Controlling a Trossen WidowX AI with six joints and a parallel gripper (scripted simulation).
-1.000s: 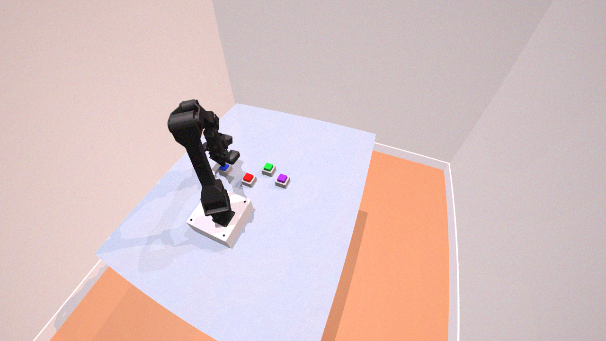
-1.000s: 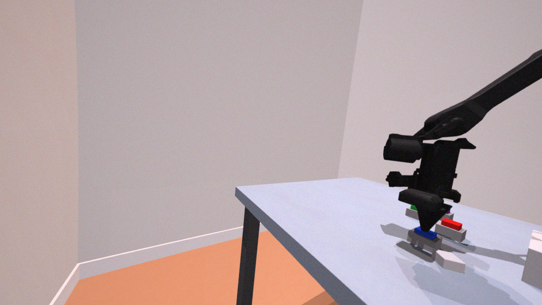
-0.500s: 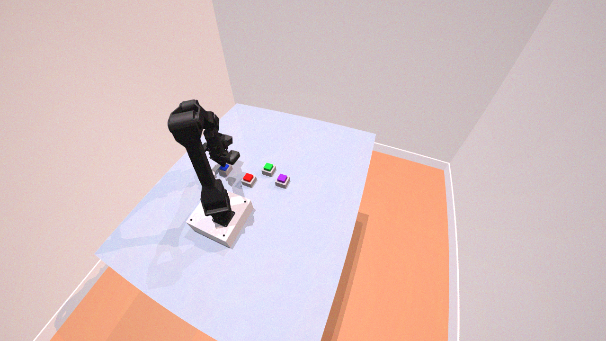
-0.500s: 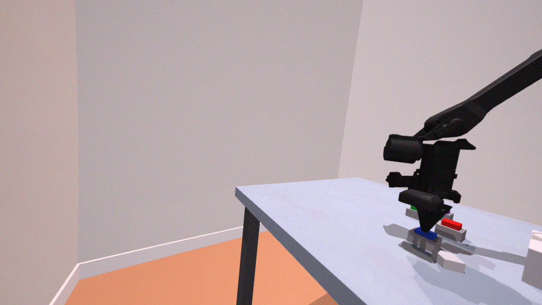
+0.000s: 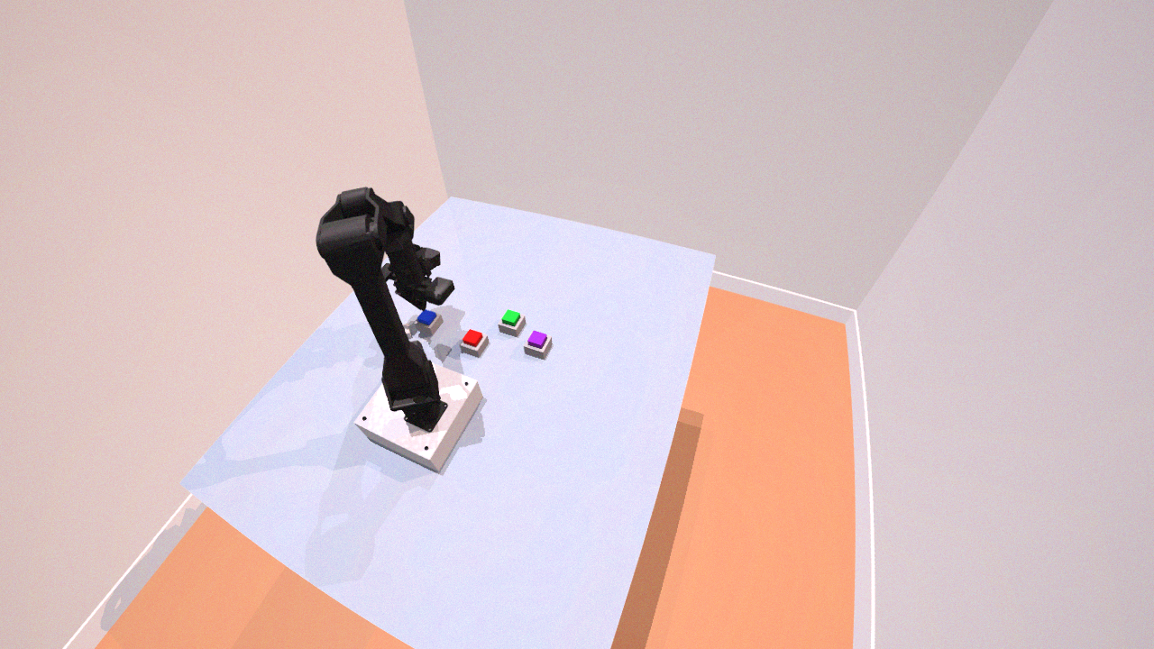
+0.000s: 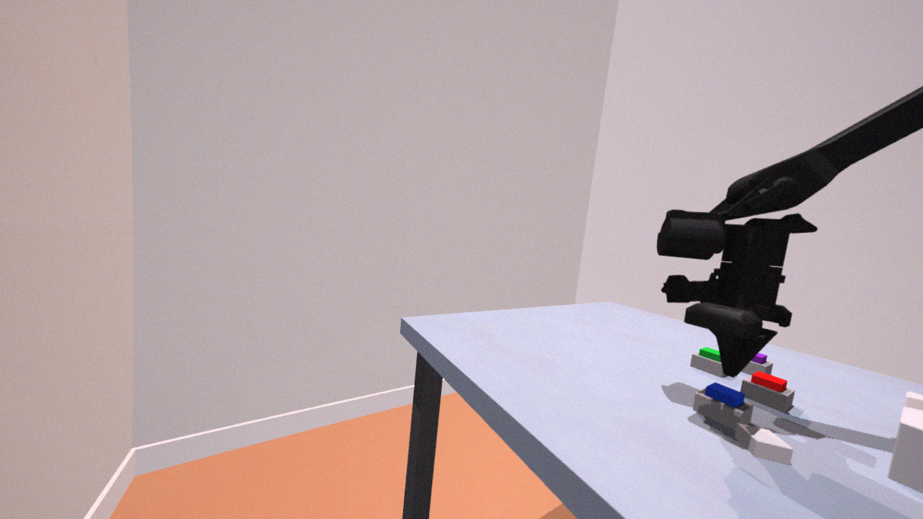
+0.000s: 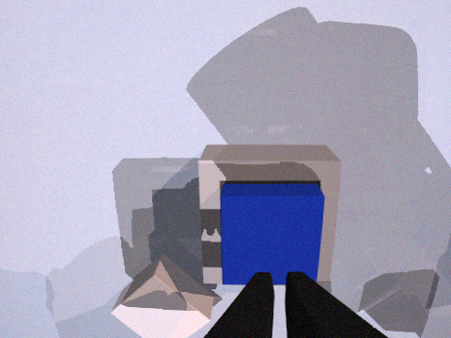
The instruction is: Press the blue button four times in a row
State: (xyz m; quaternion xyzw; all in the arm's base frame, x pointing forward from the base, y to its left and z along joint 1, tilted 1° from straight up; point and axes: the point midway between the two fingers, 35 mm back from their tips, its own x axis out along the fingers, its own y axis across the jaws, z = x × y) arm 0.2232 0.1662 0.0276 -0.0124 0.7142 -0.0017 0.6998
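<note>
My gripper tip is 3 cm above the blue button. The rest, counted from my gripper tip: pale block (5 cm to the left, 5 cm below, 5 cm behind); red button (14 cm to the right, 3 cm below, 1 cm behind); green button (19 cm to the right, 7 cm ahead, 3 cm below).
</note>
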